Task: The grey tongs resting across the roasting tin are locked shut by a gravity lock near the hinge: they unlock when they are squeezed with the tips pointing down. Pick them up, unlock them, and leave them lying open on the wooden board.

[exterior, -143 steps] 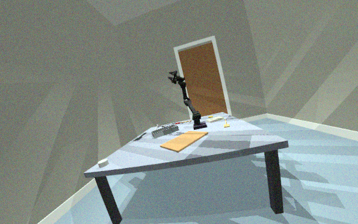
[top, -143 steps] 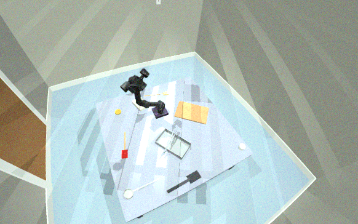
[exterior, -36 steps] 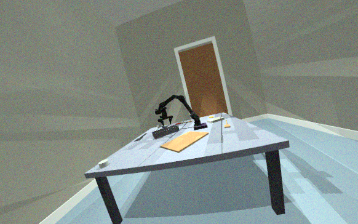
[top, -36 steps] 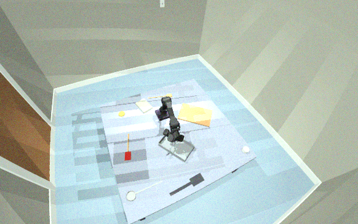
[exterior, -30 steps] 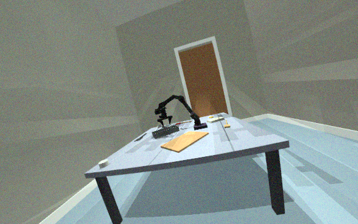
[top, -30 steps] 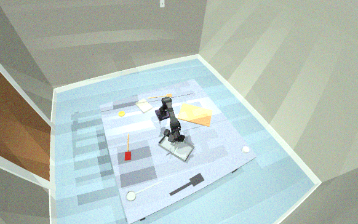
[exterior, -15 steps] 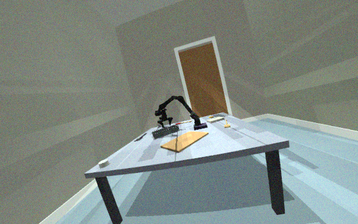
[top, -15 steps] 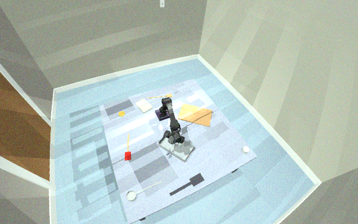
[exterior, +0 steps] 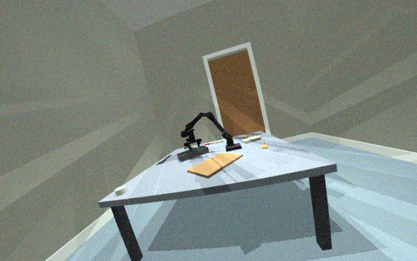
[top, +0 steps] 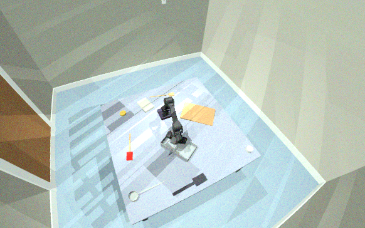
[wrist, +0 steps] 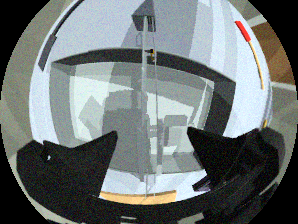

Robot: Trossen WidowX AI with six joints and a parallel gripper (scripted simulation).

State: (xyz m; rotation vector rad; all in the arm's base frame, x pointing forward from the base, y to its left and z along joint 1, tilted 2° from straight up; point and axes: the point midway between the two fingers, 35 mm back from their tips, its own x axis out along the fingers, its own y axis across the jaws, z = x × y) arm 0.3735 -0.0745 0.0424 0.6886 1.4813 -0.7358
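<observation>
The grey roasting tin is 3 cm ahead of my gripper tip, 2 cm below it and 1 cm to the left of it. Also, from my gripper tip: wooden board (40 cm to the left, 22 cm behind, 4 cm below); then red-headed spatula (41 cm to the right, 15 cm behind, 4 cm below); then black spatula (39 cm ahead, 6 cm to the right, 5 cm below).
</observation>
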